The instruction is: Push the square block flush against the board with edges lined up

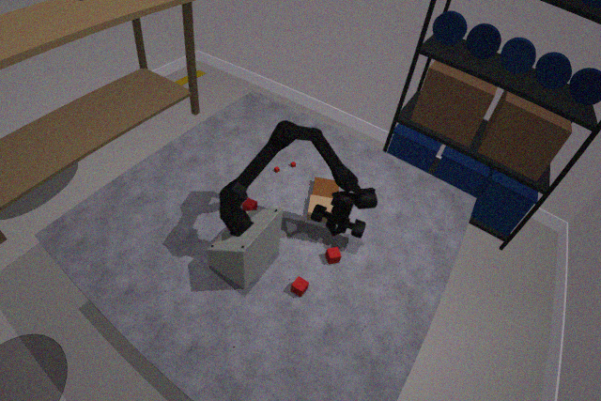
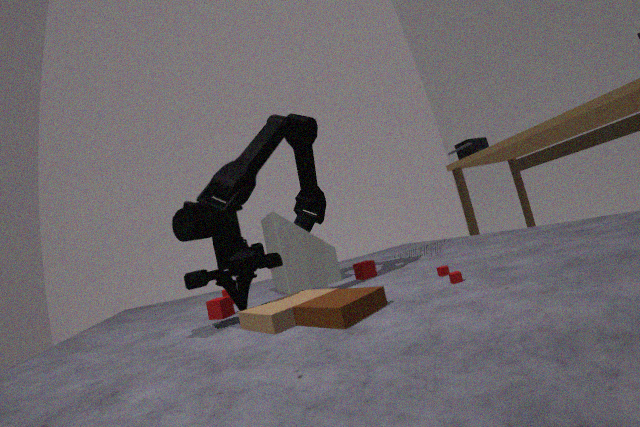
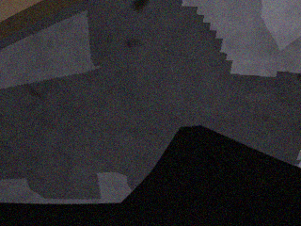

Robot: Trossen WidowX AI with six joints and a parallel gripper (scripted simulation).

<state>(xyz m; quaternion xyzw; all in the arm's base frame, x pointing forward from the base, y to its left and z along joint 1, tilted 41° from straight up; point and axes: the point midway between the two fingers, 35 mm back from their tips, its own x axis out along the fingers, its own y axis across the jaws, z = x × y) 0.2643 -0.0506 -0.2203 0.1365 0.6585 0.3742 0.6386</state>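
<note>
The board is 90 mm to the left of my gripper tip and 80 mm ahead of it. The rest, counted from my gripper tip: brown square block (160 mm ahead, 150 mm to the left).
</note>
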